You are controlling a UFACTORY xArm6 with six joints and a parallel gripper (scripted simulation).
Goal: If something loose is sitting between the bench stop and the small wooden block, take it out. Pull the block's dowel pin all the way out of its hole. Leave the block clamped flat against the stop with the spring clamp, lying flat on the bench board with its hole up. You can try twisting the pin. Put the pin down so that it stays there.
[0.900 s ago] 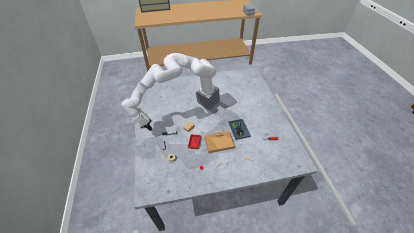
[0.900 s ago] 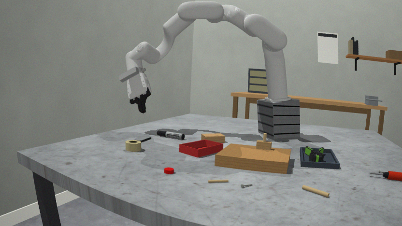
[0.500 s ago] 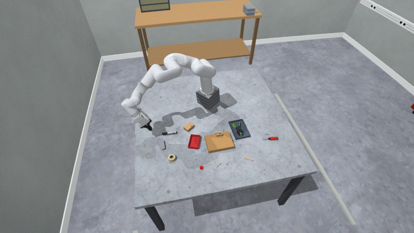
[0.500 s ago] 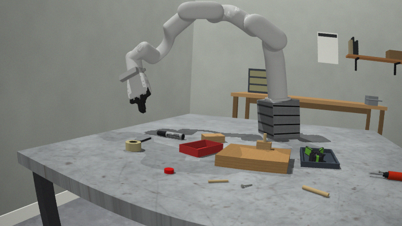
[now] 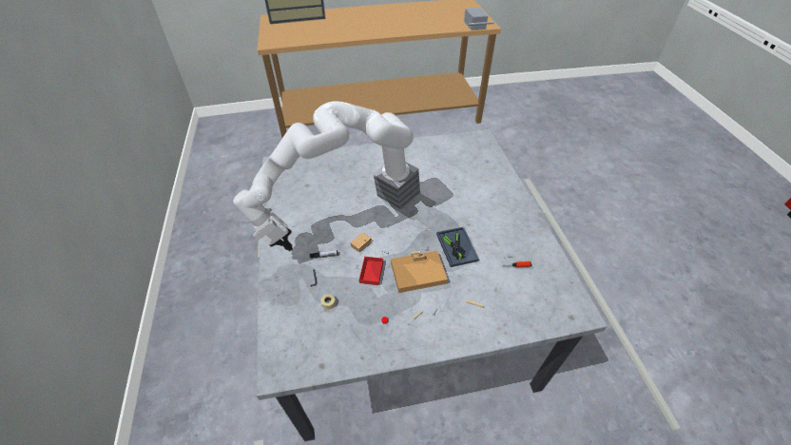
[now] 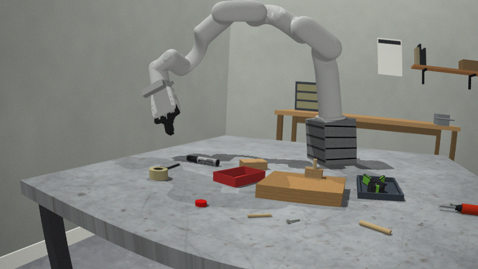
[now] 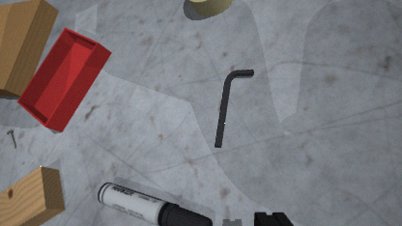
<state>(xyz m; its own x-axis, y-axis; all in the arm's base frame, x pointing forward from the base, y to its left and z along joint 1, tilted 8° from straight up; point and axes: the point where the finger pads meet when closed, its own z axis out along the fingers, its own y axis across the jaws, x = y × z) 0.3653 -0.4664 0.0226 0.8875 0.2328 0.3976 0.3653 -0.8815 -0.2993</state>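
Now: hand 50 mm short of the dowel pin, 530 mm to the right of it and 50 mm above it. The rest, counted from my hand: tape roll (220 mm ahead, 160 mm to the left, 90 mm below); hex key (110 mm ahead, 100 mm to the left, 100 mm below); red tray (80 mm ahead, 330 mm to the left, 100 mm below).
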